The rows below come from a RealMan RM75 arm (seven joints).
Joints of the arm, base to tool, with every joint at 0 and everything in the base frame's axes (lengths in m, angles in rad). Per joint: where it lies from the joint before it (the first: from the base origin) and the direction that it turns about. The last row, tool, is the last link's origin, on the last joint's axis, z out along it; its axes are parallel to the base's.
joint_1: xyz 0 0 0.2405 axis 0 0 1
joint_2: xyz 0 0 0 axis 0 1 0
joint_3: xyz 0 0 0.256 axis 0 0 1
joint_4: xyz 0 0 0 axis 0 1 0
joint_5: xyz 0 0 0.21 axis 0 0 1
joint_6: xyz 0 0 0 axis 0 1 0
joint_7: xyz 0 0 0.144 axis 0 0 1
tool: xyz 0 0 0
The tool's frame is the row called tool.
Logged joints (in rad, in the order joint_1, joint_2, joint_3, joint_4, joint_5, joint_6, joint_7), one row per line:
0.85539, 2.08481, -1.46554, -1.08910, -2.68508, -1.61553, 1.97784
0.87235, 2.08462, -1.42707, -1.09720, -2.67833, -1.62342, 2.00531
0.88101, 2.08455, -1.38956, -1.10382, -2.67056, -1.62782, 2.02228
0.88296, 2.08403, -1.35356, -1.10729, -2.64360, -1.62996, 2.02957
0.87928, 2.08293, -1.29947, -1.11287, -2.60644, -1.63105, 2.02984
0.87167, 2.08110, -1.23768, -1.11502, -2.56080, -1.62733, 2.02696
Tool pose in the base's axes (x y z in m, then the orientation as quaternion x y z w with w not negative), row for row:
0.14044, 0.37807, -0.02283, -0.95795, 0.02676, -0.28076, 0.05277
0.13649, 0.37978, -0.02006, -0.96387, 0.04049, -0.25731, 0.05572
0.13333, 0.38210, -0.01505, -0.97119, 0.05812, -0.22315, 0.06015
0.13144, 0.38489, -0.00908, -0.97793, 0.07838, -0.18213, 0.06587
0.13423, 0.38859, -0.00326, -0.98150, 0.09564, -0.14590, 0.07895
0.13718, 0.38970, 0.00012, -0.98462, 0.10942, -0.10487, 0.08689
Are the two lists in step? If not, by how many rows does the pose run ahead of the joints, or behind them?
The pose runs 2 rows ahead of the joints: the pose in row i belongs to the joints in row i + 2.
